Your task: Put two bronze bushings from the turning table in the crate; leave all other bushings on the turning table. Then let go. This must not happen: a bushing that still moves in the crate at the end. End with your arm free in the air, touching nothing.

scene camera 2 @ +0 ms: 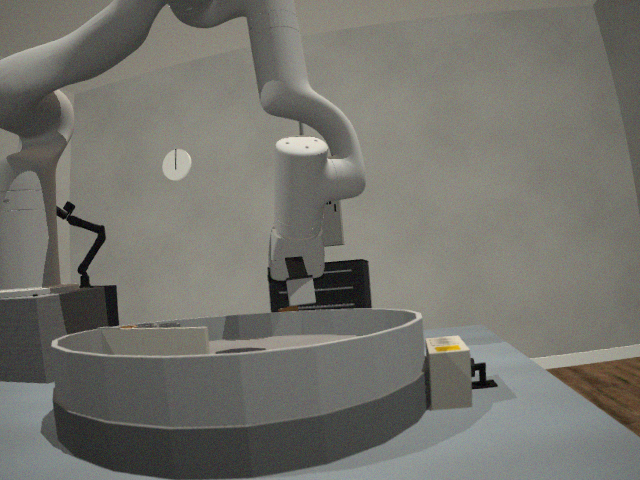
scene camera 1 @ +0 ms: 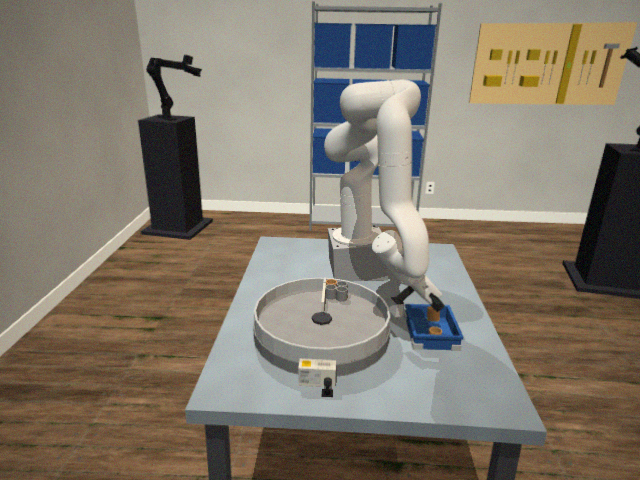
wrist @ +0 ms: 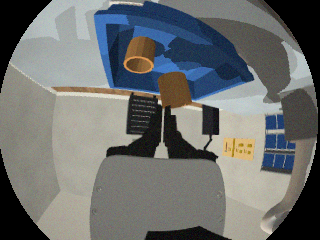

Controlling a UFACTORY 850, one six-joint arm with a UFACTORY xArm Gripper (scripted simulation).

Labels:
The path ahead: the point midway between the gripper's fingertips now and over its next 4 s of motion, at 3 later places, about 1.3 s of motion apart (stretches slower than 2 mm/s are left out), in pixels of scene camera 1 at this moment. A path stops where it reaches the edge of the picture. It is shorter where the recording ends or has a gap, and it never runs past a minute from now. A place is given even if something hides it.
The gripper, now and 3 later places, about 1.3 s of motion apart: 439,307; 441,312; 439,284; 436,298

